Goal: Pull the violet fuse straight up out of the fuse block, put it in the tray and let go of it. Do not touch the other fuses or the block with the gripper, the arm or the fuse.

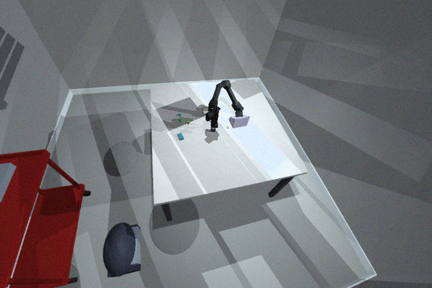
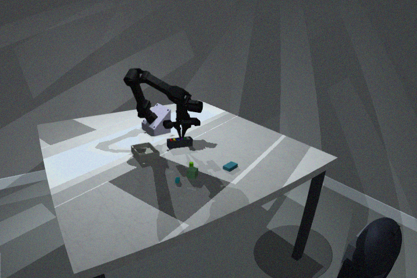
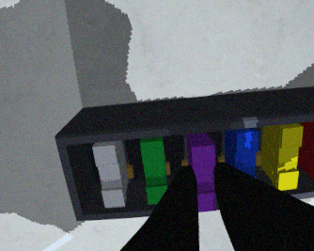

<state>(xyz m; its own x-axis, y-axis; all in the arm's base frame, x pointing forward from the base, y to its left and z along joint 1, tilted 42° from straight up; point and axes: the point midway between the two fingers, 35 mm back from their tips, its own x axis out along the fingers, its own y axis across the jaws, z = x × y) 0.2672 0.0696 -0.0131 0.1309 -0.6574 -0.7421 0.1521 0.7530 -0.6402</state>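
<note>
My gripper tip is 10 mm short of the shallow grey tray, 210 mm to the left of it and 40 mm above it.
</note>
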